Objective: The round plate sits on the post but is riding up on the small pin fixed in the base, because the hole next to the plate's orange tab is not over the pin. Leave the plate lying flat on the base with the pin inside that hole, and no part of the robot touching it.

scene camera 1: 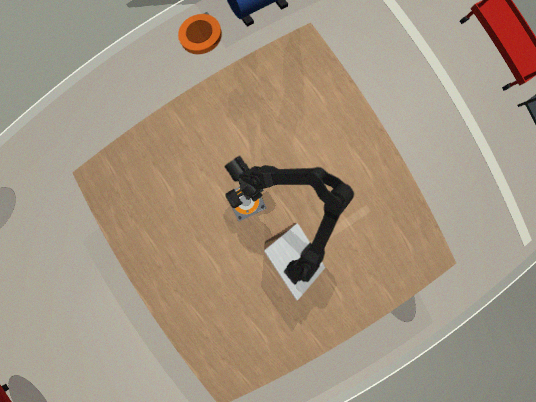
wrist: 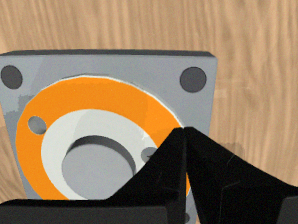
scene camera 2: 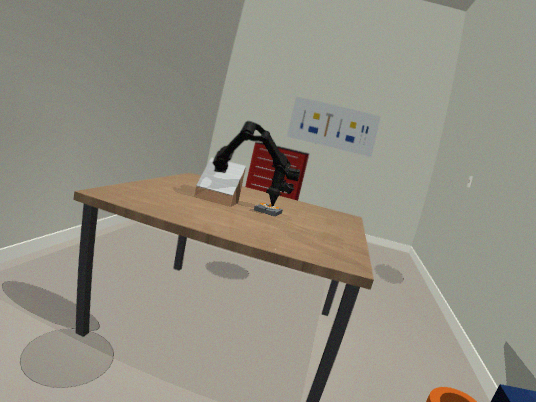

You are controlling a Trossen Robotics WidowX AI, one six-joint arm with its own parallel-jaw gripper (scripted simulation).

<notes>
In view: the gripper (wrist: 183,136), a round plate (wrist: 91,104) and a square grey base (wrist: 186,80).
</notes>
